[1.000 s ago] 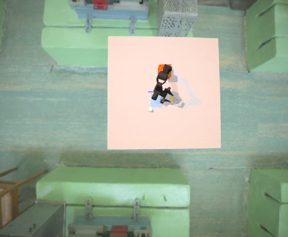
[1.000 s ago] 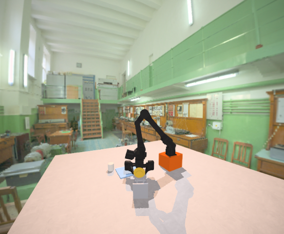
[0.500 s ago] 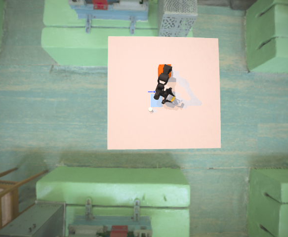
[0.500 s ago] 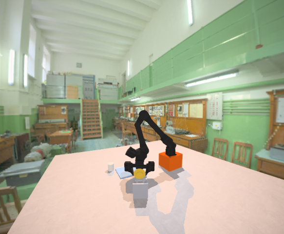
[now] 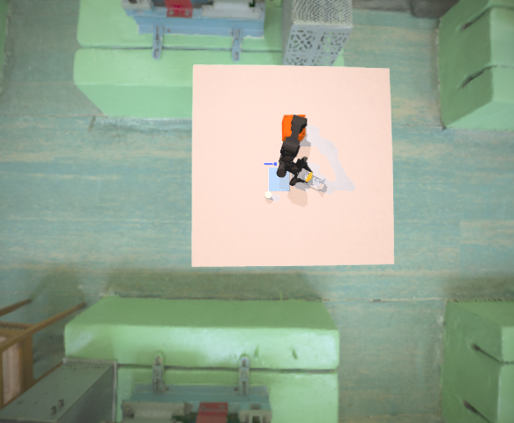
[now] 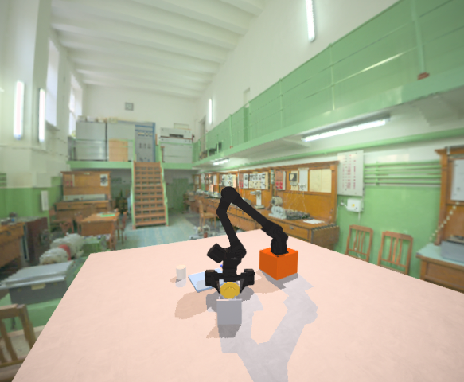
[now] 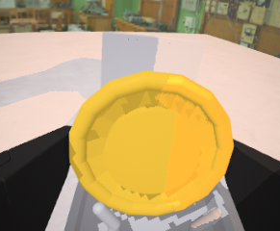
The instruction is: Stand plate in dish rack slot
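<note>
Now: gripper tip 10 mm to the left of the plate. Round my gripper tip: white cup (240 mm to the right, 150 mm ahead, 20 mm below); grey dish rack (20 mm to the left, 20 mm below, 10 mm ahead).
</note>
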